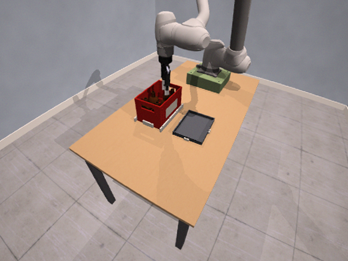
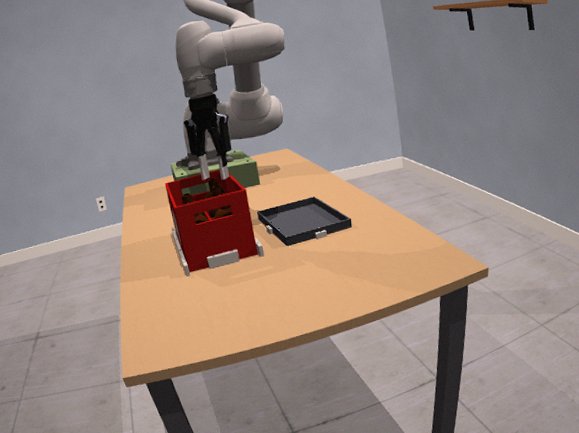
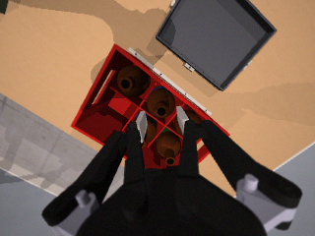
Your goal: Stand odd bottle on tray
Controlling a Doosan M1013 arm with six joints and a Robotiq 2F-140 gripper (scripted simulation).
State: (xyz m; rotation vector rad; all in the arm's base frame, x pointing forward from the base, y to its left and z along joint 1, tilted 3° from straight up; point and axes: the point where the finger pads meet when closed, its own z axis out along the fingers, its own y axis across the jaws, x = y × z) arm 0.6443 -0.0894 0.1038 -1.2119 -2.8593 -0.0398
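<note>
My gripper is now 4 cm to the left of the red crate and 13 cm above it. Round my hand: dark grey tray: 1 cm ahead, 22 cm to the left, 20 cm below; then glass bottle: 9 cm ahead, 9 cm to the right, 13 cm below.
</note>
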